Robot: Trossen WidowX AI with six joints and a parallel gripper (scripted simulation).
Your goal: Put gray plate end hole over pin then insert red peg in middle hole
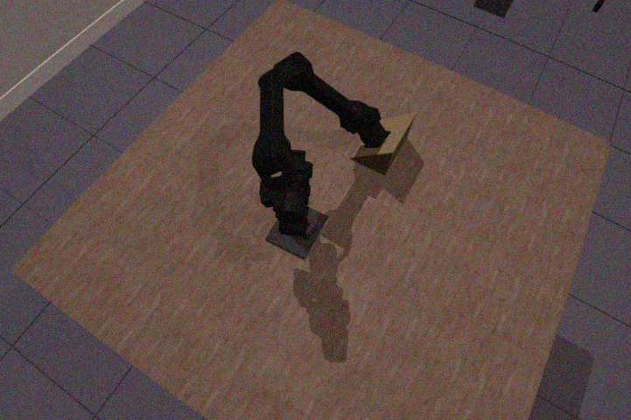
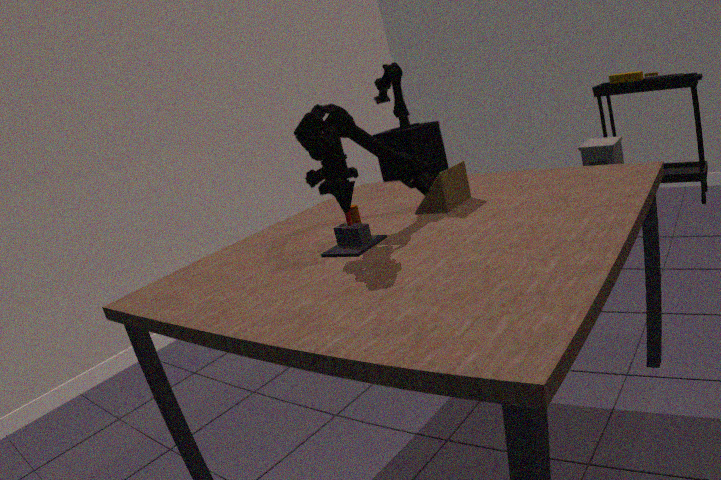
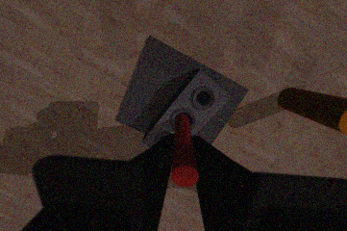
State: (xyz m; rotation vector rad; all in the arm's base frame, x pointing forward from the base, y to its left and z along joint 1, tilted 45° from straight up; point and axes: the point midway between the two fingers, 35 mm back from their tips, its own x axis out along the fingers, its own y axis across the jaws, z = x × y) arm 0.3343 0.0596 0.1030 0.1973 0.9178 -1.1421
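Now: the red peg right at my gripper tip. Also, from my gripper tip: orange cylinder: 110 mm behind, 90 mm to the right, 60 mm below; then dark flat base: 10 mm to the left, 90 mm below; then gray plate: 50 mm below.
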